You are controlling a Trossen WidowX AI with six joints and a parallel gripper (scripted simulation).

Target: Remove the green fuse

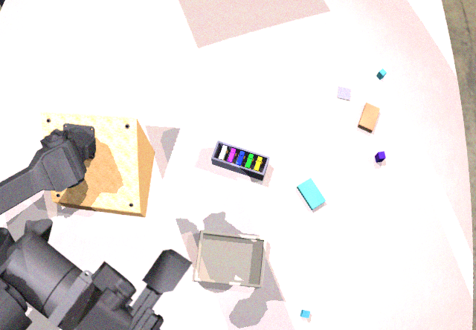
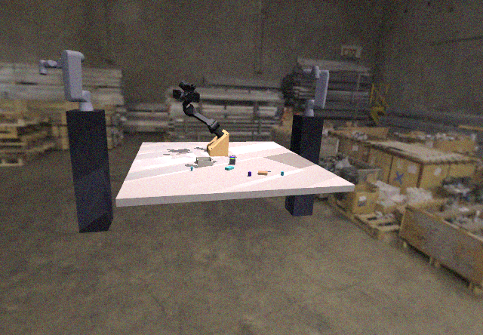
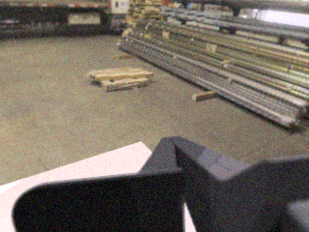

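Now: the green fuse 2 cm ahead of my gripper tip, 36 cm to the left of it and 42 cm below it. Round my gripper tip: shallow grey tray 16 cm to the left, 44 cm below; purple cube 30 cm ahead, 41 cm to the left, 43 cm below; cyan slab 15 cm ahead, 31 cm to the left, 44 cm below.
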